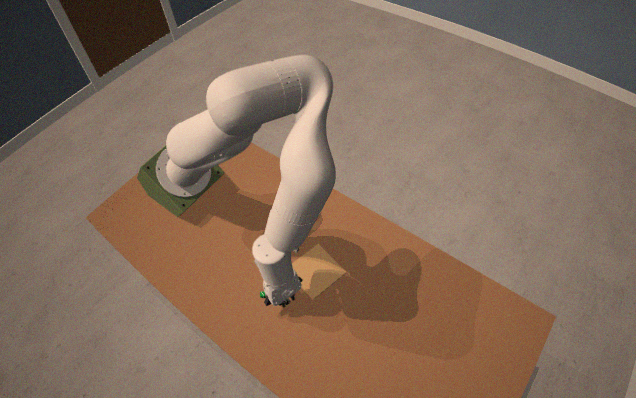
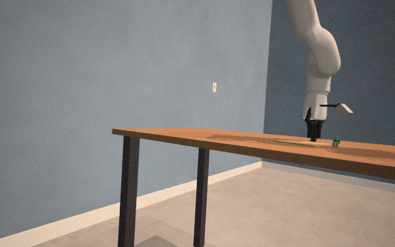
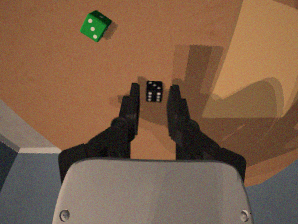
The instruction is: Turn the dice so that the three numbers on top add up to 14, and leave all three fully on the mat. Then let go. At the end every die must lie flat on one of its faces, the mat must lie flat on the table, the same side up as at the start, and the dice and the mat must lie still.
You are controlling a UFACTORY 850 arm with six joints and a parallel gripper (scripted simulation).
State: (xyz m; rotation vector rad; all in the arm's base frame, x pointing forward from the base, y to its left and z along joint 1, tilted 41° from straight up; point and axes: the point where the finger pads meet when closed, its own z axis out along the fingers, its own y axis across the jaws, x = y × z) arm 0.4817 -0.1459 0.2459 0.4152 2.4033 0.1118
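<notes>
The black die is 30 mm below my hand. Also, from my hand: white die: 80 mm behind, 170 mm to the left, 30 mm below; then green die: 80 mm behind, 20 mm to the right, 30 mm below; then mat: 20 mm ahead, 140 mm to the left, 30 mm below.
</notes>
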